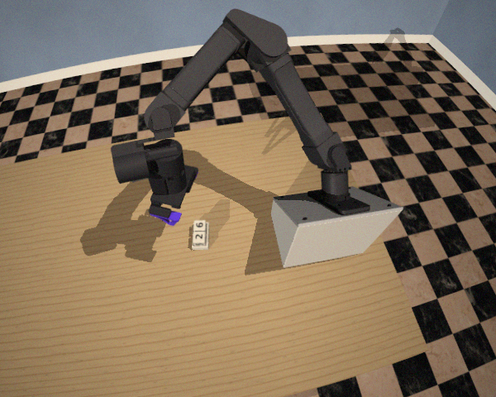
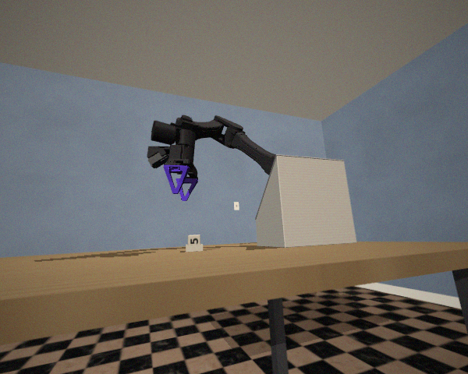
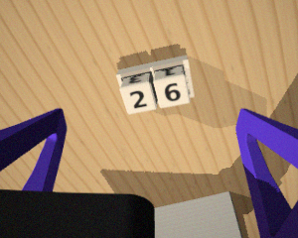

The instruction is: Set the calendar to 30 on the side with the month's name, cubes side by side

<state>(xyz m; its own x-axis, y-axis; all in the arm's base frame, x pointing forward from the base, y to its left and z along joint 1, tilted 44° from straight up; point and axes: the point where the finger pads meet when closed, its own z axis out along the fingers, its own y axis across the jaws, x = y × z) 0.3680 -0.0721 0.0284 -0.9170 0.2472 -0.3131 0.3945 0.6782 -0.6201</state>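
The white tray lies 4 cm behind my hand, 2 cm to the left of it and 15 cm below it.
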